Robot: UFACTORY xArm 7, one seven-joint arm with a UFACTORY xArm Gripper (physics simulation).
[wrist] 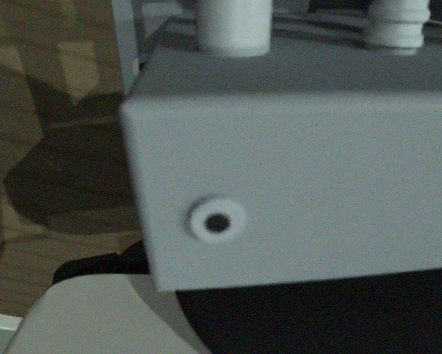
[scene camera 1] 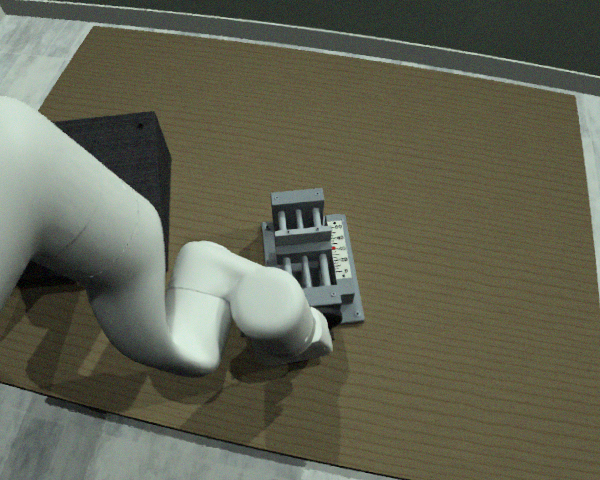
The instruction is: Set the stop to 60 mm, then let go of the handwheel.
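Frame: origin at the arm's base, x left, y back, z up, level; millimetres.
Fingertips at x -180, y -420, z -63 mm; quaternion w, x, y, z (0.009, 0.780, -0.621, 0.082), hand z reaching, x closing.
Note:
Pixels of each thing's middle, then the offset from my fingertips to it. "pt": a spot on its surface instead. Level surfaces: height alone.
- stop, surface spot: (scene camera 1: 304, 248) pt dx +133, dy +5, dz +90 mm
- white scale, surface spot: (scene camera 1: 343, 257) pt dx +140, dy -57, dz +53 mm
- black handwheel, surface spot: (wrist: 325, 315) pt dx +27, dy +1, dz +97 mm
- grey end block, body centre: (wrist: 333, 94) (scene camera 1: 310, 307) dx +52, dy -9, dz +52 mm
- fixture's base plate, surface spot: (scene camera 1: 353, 312) pt dx +65, dy -79, dz +7 mm
- brown wood-grained table, its level: dz -3 mm
The stop (scene camera 1: 304, 248) is a grey crosspiece on the rods of the grey slide fixture. Its red pointer (scene camera 1: 333, 248) stands near the 40 mark on the white scale (scene camera 1: 343, 257). The black handwheel (scene camera 1: 332, 316) (wrist: 325, 315) is at the fixture's near end, partly covered by the arm in the scene view and by the grey end block (wrist: 290, 175) in the wrist view. My gripper is at the handwheel, its fingers close together and shut on it. The fingertips and the exact place of contact are hidden in both views.
A large dark block (scene camera 1: 120, 145) stands at the left, behind the arm. The fixture's base plate (scene camera 1: 353, 312) lies on the brown wood-grained table (scene camera 1: 450, 250). The white arm (scene camera 1: 125, 235) reaches in from the left, low beside the fixture's near end.

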